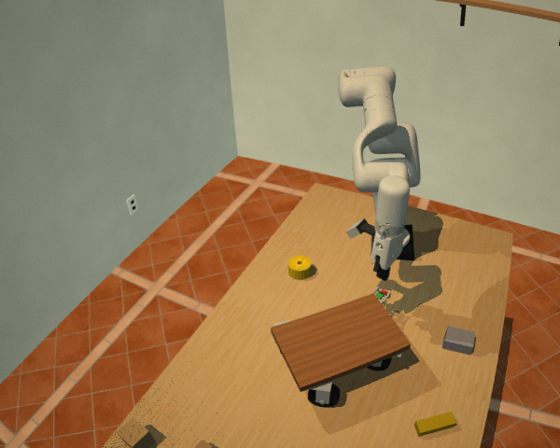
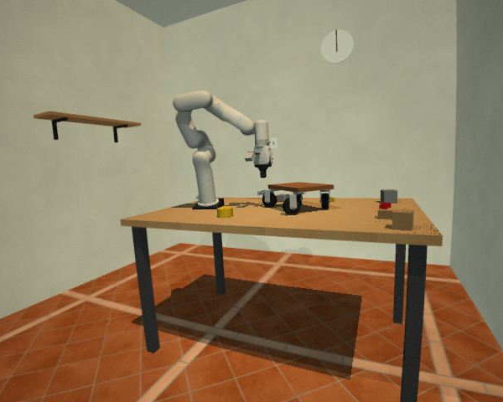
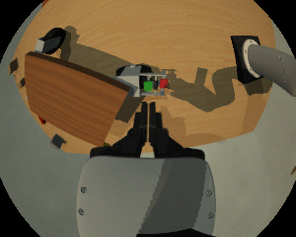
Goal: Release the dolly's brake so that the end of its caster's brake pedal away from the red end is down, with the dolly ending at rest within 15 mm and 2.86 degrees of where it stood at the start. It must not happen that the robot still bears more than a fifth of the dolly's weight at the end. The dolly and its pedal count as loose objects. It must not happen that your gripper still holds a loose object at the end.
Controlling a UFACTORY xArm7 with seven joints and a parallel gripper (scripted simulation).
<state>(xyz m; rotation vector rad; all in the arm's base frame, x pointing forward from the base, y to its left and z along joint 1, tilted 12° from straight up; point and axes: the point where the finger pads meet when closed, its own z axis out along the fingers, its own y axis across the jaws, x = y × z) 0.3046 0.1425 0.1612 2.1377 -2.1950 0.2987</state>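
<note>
The brake pedal is 100 mm below my hand and 10 mm behind it. Round my hand: yellow cylinder: 300 mm to the right, 160 mm below, 30 mm behind; red block: 600 mm ahead, 170 mm below, 150 mm to the left; grey block: 260 mm to the left, 160 mm below, 30 mm behind.
</note>
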